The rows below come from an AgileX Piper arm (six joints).
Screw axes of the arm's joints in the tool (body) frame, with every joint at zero. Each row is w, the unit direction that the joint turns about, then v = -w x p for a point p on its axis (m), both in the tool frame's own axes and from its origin. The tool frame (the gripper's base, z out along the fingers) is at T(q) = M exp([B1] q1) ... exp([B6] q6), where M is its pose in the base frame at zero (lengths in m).
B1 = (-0.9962, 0, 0.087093, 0, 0.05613, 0)
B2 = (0, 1, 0, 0.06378, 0, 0.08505)
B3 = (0, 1, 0, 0.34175, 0, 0.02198)
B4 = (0, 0, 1, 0, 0, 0)
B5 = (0, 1, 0, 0.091, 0, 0)
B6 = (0, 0, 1, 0, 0, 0)
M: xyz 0.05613 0 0.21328 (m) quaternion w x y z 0.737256 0 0.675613 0
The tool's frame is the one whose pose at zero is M.
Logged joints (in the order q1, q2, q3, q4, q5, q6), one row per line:
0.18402, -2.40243, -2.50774, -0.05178, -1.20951, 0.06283
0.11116, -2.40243, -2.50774, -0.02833, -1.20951, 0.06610
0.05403, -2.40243, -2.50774, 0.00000, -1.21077, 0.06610
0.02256, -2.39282, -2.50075, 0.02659, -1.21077, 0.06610
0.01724, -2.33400, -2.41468, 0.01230, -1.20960, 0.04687
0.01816, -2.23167, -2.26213, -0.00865, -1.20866, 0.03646
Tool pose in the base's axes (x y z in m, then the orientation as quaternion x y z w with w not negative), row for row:
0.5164, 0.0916, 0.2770, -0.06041, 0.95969, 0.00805, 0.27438
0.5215, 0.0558, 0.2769, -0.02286, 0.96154, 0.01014, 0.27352
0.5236, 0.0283, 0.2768, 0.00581, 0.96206, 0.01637, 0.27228
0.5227, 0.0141, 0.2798, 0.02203, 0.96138, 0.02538, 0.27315
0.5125, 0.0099, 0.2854, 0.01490, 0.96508, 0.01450, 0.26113
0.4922, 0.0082, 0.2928, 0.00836, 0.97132, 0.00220, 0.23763
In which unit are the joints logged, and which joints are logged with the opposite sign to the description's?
The joints are logged in radians. Opposite sign: q2, q5.
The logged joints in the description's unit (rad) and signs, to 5 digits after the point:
0.18402, 2.40243, -2.50774, -0.05178, 1.20951, 0.06283
0.11116, 2.40243, -2.50774, -0.02833, 1.20951, 0.06610
0.05403, 2.40243, -2.50774, 0.00000, 1.21077, 0.06610
0.02256, 2.39282, -2.50075, 0.02659, 1.21077, 0.06610
0.01724, 2.33400, -2.41468, 0.01230, 1.20960, 0.04687
0.01816, 2.23167, -2.26213, -0.00865, 1.20866, 0.03646

